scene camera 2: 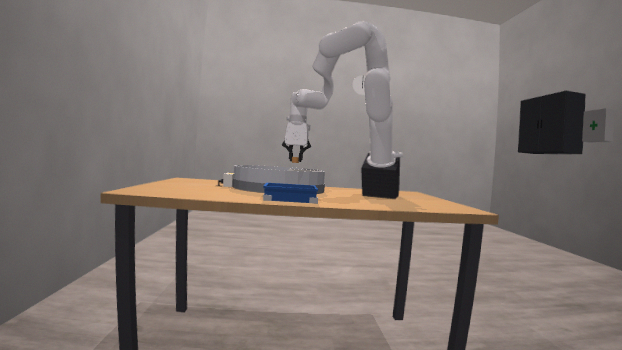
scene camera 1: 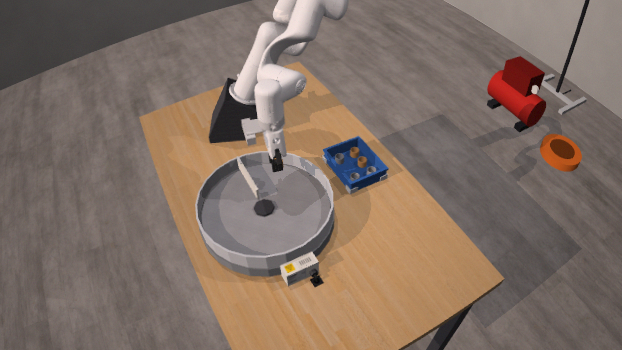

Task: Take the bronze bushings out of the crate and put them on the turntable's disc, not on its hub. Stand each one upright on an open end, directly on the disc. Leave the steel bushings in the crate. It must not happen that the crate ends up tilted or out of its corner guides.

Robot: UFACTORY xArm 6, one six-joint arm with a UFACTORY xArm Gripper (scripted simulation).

Labels:
blue crate: scene camera 2; scene camera 1
same spot on blue crate: [scene camera 2: 280, 192] = [scene camera 1: 376, 162]

